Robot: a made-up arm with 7 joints. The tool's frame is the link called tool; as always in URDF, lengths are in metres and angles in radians. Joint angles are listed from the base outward.
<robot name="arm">
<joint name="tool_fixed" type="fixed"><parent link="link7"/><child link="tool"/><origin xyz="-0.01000 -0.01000 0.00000" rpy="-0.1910 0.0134 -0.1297"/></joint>
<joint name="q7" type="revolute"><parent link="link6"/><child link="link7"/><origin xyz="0.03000 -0.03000 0.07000"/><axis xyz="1 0 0"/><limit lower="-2.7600" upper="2.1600"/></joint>
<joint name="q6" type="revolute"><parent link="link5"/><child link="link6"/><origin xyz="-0.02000 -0.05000 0.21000"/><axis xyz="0 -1 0"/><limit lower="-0.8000" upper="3.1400"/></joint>
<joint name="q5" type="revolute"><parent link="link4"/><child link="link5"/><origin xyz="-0.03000 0.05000 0.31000"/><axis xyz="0 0 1"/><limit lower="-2.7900" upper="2.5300"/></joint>
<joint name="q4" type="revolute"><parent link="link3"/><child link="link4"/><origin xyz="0.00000 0.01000 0.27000"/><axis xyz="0 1 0"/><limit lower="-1.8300" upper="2.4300"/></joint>
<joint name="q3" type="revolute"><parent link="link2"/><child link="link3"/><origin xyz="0.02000 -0.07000 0.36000"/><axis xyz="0 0 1"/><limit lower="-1.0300" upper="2.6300"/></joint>
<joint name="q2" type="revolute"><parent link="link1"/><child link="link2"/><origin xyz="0.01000 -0.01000 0.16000"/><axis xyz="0 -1 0"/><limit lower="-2.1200" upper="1.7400"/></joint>
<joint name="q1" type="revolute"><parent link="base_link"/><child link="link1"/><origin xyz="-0.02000 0.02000 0.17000"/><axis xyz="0 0 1"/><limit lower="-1.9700" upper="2.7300"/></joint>
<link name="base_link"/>
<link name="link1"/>
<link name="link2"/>
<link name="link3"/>
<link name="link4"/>
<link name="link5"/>
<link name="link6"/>
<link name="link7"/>
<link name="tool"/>
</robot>
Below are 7 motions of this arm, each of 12 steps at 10 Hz.
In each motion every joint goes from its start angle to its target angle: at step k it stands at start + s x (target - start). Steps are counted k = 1, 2, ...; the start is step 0. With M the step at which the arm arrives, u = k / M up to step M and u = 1 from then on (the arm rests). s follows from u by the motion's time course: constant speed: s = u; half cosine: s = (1 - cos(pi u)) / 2; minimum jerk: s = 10 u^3 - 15 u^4 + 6 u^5.
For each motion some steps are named. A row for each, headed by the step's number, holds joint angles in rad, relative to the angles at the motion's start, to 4 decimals.
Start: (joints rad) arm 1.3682 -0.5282 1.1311 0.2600 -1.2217 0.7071 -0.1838
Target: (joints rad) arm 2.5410 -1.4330 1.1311 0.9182 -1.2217 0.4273 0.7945
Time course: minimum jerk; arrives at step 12
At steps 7, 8, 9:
7: 0.7663 -0.5912 0.0000 0.4301 0.0000 -0.1828 0.6392
8: 0.9267 -0.7149 0.0000 0.5201 0.0000 -0.2211 0.7730
9: 1.0514 -0.8111 0.0000 0.5901 0.0000 -0.2508 0.8770

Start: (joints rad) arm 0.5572 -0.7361 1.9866 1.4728 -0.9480 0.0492 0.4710
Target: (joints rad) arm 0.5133 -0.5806 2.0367 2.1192 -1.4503 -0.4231 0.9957
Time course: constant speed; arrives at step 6
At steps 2, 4, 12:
2: -0.0146 0.0518 0.0167 0.2155 -0.1674 -0.1574 0.1749
4: -0.0293 0.1037 0.0334 0.4309 -0.3349 -0.3149 0.3498
12: -0.0439 0.1555 0.0501 0.6464 -0.5023 -0.4723 0.5247

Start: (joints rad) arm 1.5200 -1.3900 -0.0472 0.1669 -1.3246 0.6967 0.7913
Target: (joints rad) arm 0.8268 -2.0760 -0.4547 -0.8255 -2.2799 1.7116 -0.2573
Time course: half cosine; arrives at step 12
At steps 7, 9, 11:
7: -0.4363 -0.4318 -0.2565 -0.6246 -0.6013 0.6388 -0.6600
9: -0.5917 -0.5855 -0.3478 -0.8471 -0.8154 0.8663 -0.8950
11: -0.6814 -0.6743 -0.4006 -0.9755 -0.9390 0.9976 -1.0307

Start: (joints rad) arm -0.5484 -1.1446 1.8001 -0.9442 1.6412 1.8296 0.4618
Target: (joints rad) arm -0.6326 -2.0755 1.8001 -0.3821 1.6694 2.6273 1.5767
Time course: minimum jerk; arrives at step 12
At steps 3, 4, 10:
3: -0.0087 -0.0964 0.0000 0.0582 0.0029 0.0826 0.1154
4: -0.0177 -0.1954 0.0000 0.1180 0.0059 0.1674 0.2340
10: -0.0812 -0.8979 0.0000 0.5421 0.0272 0.7694 1.0753

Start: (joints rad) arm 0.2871 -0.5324 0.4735 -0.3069 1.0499 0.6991 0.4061
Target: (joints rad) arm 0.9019 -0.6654 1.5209 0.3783 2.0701 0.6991 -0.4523
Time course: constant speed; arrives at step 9
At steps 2, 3, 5, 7, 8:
2: 0.1366 -0.0296 0.2328 0.1523 0.2267 0.0000 -0.1908
3: 0.2049 -0.0443 0.3491 0.2284 0.3401 0.0000 -0.2861
5: 0.3416 -0.0739 0.5819 0.3807 0.5668 0.0000 -0.4769
7: 0.4782 -0.1034 0.8146 0.5329 0.7935 0.0000 -0.6676
8: 0.5465 -0.1182 0.9310 0.6091 0.9068 0.0000 -0.7630

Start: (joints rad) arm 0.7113 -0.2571 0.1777 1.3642 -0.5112 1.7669 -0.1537
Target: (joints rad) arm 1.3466 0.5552 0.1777 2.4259 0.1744 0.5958 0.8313
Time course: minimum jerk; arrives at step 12
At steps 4, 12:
4: 0.1333 0.1705 0.0000 0.2228 0.1439 -0.2458 0.2067
12: 0.6353 0.8123 0.0000 1.0617 0.6856 -1.1711 0.9850

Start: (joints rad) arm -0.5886 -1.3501 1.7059 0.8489 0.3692 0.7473 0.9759
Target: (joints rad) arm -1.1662 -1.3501 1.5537 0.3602 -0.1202 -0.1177 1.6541
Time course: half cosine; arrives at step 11
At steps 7, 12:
7: -0.4088 0.0000 -0.1077 -0.3459 -0.3464 -0.6122 0.4800
12: -0.5776 0.0000 -0.1522 -0.4887 -0.4894 -0.8650 0.6782

